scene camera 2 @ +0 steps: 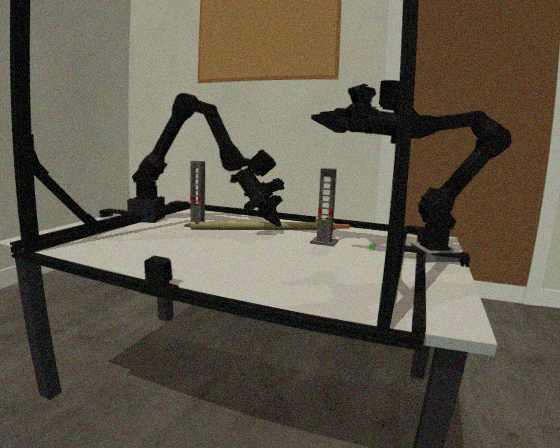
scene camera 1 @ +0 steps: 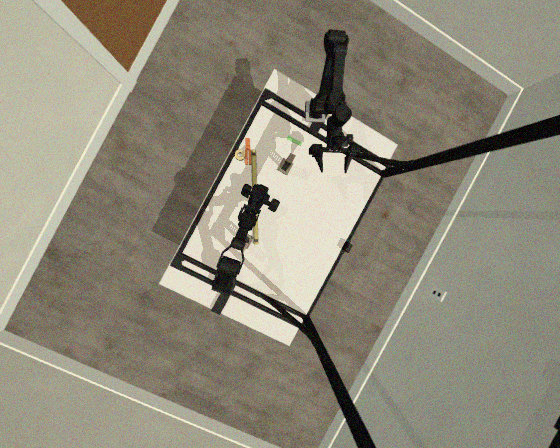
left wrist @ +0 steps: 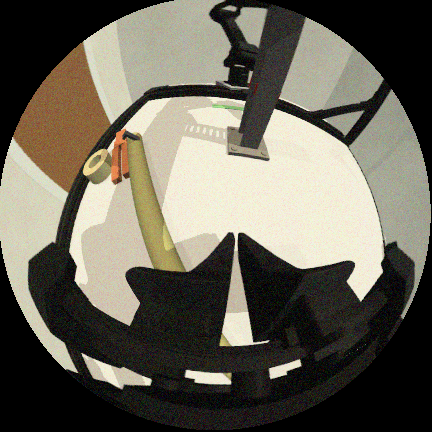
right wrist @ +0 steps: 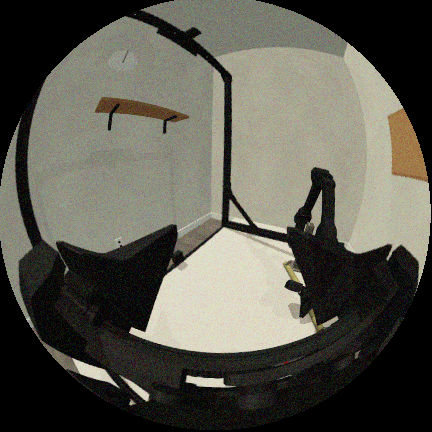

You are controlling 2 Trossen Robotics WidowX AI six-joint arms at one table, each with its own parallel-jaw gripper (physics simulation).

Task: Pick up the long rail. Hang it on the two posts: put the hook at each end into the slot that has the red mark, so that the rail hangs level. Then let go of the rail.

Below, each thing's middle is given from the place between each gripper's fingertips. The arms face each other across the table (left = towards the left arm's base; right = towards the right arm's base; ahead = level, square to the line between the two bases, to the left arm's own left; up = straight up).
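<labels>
With the long olive rail point(scene camera 2: 196, 225) as the measure, my right gripper is 23 cm short of it, 21 cm to the right of it and 33 cm above it. The orange block point(left wrist: 119, 144) is 36 cm ahead of my right hand, 3 cm to the left of it and 34 cm below it, while the yellow ring point(left wrist: 97, 168) is 39 cm ahead of that same hand, 6 cm to the left of it and 33 cm below it.
From my left hand I find the yellow ring 200 mm ahead, 90 mm to the right and 10 mm below. The orange block is 170 mm ahead of my left hand, 120 mm to the right of it and 20 mm below it. As for the long olive rail, it is 30 mm ahead of my left hand, 60 mm to the left of it and 10 mm below it.
</labels>
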